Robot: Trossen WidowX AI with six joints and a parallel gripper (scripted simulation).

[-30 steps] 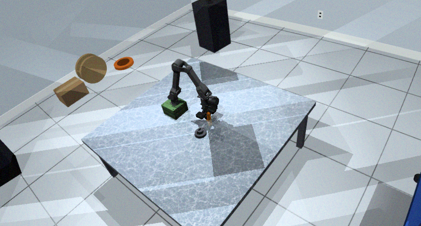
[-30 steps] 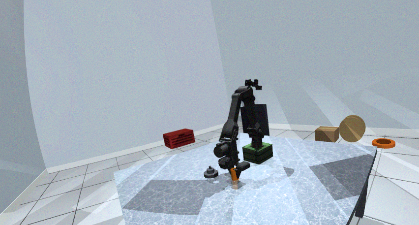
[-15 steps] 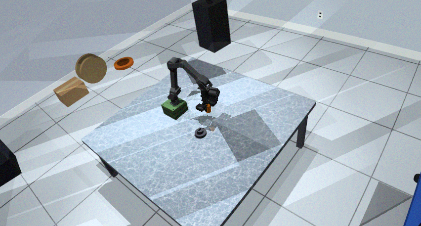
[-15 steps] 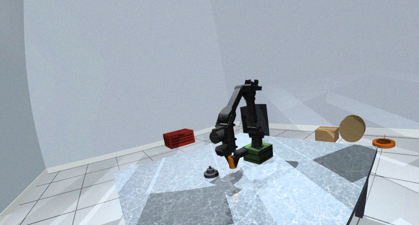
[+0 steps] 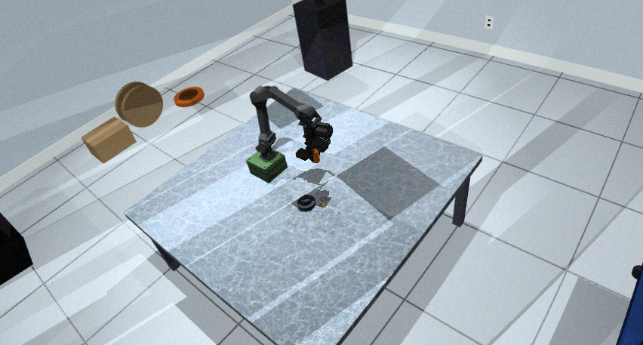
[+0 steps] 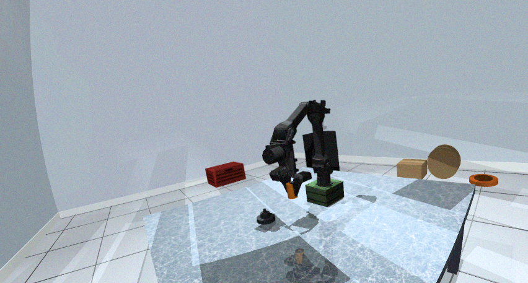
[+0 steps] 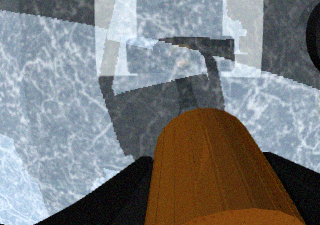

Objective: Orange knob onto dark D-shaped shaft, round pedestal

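My gripper tip is 15 cm to the left of the round dark pedestal, 11 cm above it and 7 cm short of it. Round my gripper tip: orange knob: 2 cm above.
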